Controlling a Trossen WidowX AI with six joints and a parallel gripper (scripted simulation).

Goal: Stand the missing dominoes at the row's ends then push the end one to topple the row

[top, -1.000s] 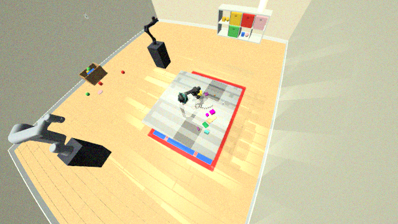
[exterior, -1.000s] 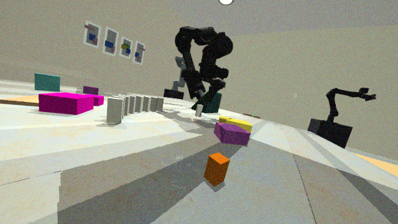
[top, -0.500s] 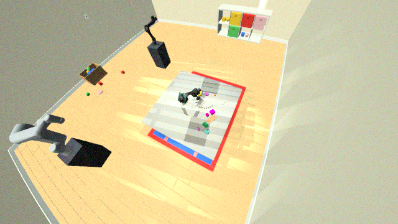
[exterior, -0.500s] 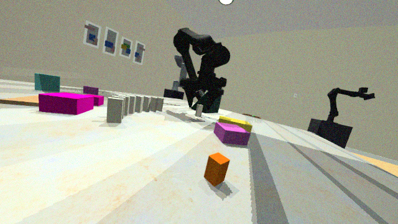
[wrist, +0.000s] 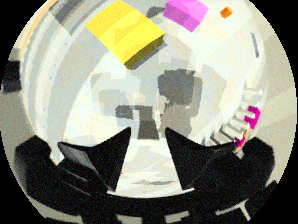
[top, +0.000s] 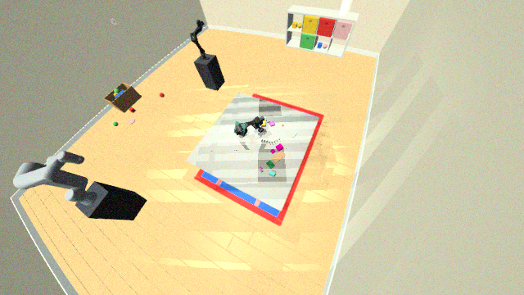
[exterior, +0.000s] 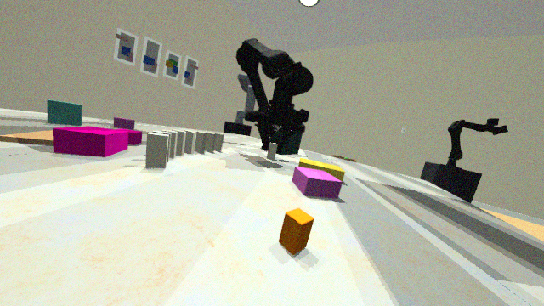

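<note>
Now: the flat yellow block 150 mm to the left of my gripper tip, 10 mm below it and 10 mm ahead of it. The rest, counted from my gripper tip: magenta block 350 mm ahead, 130 mm to the right, 10 mm below; orange block 270 mm ahead, 200 mm to the left, 10 mm below; purple block 170 mm to the left, 130 mm ahead, 10 mm below.
</note>
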